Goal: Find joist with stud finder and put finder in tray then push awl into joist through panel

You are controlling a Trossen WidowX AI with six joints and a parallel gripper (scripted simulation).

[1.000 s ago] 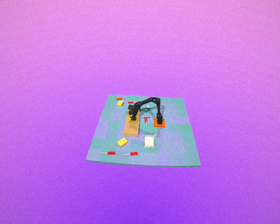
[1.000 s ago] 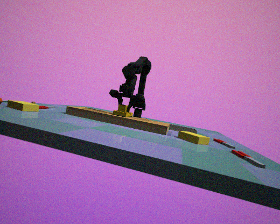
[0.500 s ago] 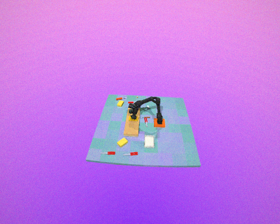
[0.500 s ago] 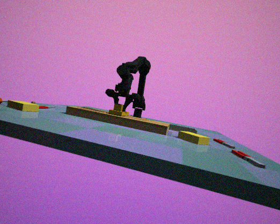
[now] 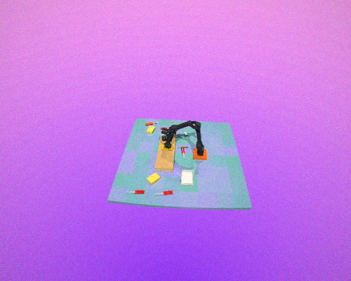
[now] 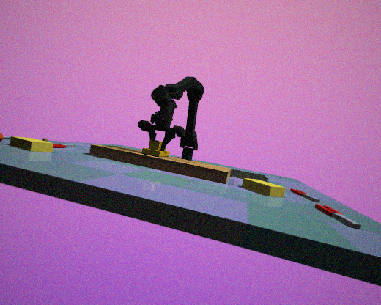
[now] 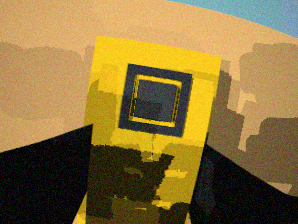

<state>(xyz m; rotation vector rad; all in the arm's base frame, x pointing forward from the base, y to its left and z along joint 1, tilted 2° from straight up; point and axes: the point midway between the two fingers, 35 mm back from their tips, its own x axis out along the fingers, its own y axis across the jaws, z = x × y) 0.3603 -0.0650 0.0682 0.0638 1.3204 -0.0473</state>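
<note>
Right now the white tray is 200 mm behind my gripper tip, 380 mm to the left of it and 50 mm below it. The rest, counted from my gripper tip: yellow stud finder 20 mm above; then awl 170 mm behind, 50 mm to the right, 60 mm below.
</note>
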